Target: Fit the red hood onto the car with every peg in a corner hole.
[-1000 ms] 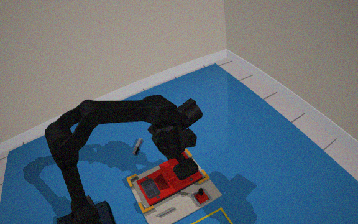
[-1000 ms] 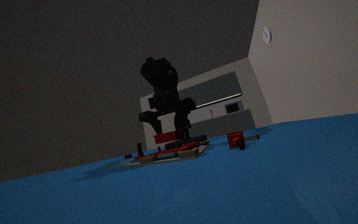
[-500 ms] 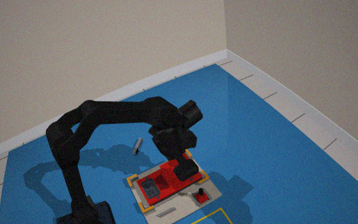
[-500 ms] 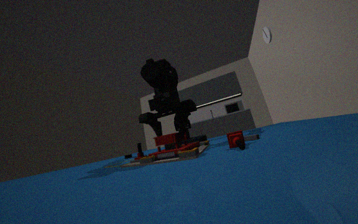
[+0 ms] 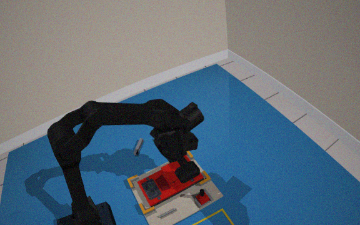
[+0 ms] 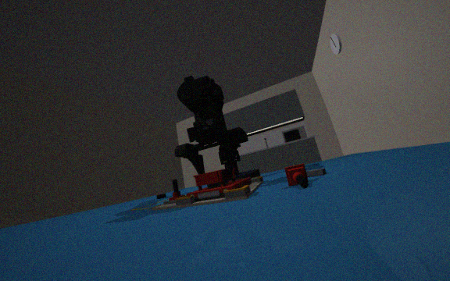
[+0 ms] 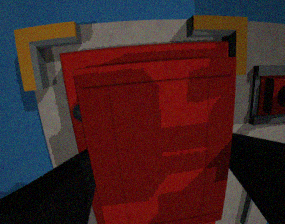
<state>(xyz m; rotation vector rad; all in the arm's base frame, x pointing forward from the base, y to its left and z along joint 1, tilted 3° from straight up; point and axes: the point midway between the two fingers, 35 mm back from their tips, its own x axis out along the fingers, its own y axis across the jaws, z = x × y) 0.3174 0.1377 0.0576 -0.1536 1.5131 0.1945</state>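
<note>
Now: gripper tip 10 mm below the red hood. Round my gripper tip: jig: 40 mm behind, 20 mm to the right, 30 mm below.
</note>
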